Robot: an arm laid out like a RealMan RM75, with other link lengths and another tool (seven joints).
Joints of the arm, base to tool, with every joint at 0 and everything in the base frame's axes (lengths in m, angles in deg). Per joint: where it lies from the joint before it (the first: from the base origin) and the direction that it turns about. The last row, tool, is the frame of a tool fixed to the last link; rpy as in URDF.
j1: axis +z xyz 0 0 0.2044
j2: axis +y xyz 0 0 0
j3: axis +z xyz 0 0 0.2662
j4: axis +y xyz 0 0 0
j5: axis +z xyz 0 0 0.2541
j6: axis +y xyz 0 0 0
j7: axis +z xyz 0 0 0.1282
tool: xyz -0.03 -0.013 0.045 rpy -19.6 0 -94.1
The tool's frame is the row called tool.
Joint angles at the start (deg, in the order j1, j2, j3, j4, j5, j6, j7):
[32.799 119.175 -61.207 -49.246 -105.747 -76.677 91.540]
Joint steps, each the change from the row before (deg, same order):
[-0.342 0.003 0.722 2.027 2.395 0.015 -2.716]
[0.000 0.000 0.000 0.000 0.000 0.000 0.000]
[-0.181 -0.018 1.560 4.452 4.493 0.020 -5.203]
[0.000 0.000 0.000 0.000 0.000 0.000 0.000]
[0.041 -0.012 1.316 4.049 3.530 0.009 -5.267]
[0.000 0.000 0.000 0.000 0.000 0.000 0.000]
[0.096 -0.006 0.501 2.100 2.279 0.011 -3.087]
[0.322 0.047 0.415 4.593 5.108 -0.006 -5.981]
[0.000 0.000 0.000 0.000 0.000 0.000 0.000]
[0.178 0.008 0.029 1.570 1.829 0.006 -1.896]
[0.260 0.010 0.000 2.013 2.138 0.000 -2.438]
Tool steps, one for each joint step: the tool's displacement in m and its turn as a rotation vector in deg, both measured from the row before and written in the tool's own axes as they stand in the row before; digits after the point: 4 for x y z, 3 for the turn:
[-0.0003 0.0055 -0.0006 2.230 0.211 0.383]
[0.0000 0.0000 0.0000 0.000 0.000 0.000]
[0.0002 0.0096 -0.0008 4.255 0.652 0.970]
[0.0000 0.0000 0.0000 0.000 0.000 0.000]
[-0.0004 0.0083 -0.0004 3.280 1.138 0.144]
[0.0000 0.0000 0.0000 0.000 0.000 0.000]
[-0.0004 0.0026 -0.0005 1.991 0.854 -0.213]
[-0.0023 0.0053 0.0008 3.980 1.596 0.083]
[0.0000 0.0000 0.0000 0.000 0.000 0.000]
[-0.0007 0.0014 0.0003 1.311 0.589 0.141]
[-0.0011 0.0022 0.0007 1.432 0.750 0.091]

